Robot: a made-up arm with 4 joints.
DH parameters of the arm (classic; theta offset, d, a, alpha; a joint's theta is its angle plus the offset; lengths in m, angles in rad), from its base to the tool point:
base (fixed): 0 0.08 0 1.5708
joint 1: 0 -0.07 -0.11 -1.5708
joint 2: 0 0.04 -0.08 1.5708
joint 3: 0 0.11 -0.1 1.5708
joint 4: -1.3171 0 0.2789 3.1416
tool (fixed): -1.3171 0.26 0 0
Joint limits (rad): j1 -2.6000..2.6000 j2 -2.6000..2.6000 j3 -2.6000..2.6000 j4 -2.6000..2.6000
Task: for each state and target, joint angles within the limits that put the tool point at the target. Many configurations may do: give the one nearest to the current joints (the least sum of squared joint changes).
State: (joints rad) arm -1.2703 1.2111 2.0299 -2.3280
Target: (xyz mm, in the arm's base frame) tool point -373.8 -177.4 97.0
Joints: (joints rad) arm -1.8199 1.0085 2.1882 -2.5213
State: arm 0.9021 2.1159 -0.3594 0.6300
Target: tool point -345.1 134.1 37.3
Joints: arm 0.8812 1.8019 -0.5248 0.3215
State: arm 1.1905 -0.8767 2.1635 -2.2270
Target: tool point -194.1 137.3 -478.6
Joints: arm 0.6467 -0.9595 1.7600 -2.4521
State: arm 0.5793 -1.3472 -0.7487 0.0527
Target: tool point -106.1 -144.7 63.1
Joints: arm 0.7087 -1.7147 -1.0540 0.7102
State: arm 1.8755 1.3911 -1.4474 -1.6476
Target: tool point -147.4 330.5 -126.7
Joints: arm 2.2077 1.0239 -1.8176 -0.9238
